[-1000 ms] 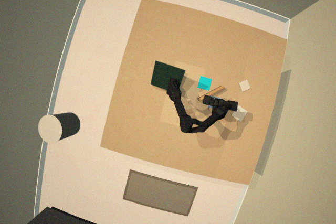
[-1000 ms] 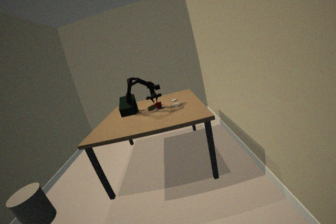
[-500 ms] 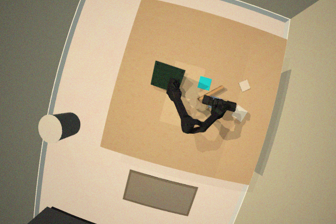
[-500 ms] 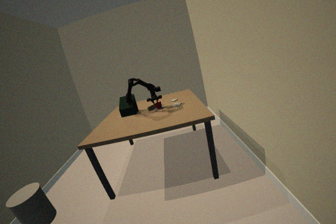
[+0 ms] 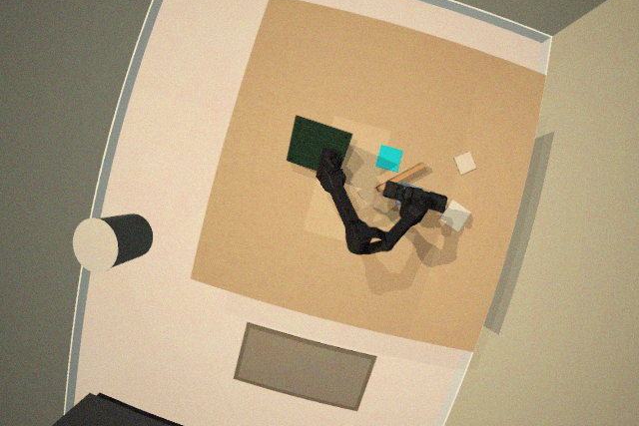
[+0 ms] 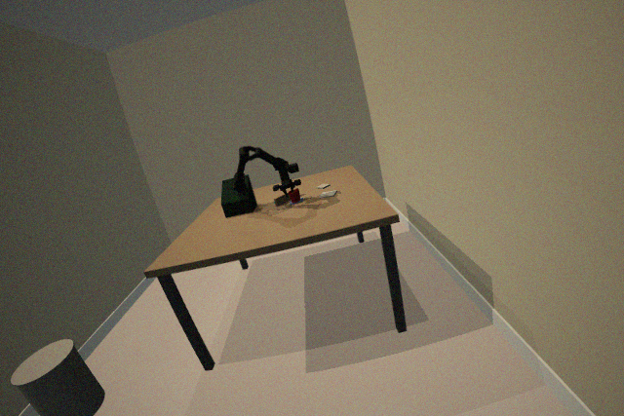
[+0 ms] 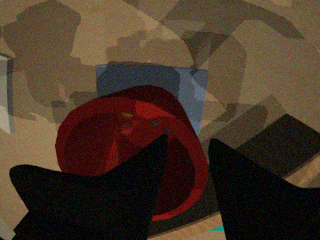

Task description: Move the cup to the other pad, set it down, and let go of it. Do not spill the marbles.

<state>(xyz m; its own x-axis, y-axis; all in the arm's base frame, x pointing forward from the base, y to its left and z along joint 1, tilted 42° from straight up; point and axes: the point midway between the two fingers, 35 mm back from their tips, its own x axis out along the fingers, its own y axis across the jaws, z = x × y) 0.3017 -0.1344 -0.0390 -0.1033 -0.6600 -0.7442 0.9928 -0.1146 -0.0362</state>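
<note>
The red cup lies 3 cm ahead of my gripper tip. Also, from my gripper tip: pale blue pad 5 cm below, 3 cm ahead; wooden bar 7 cm to the left, 2 cm below, 2 cm behind; cyan pad 13 cm to the left, 8 cm behind, 5 cm below.
</note>
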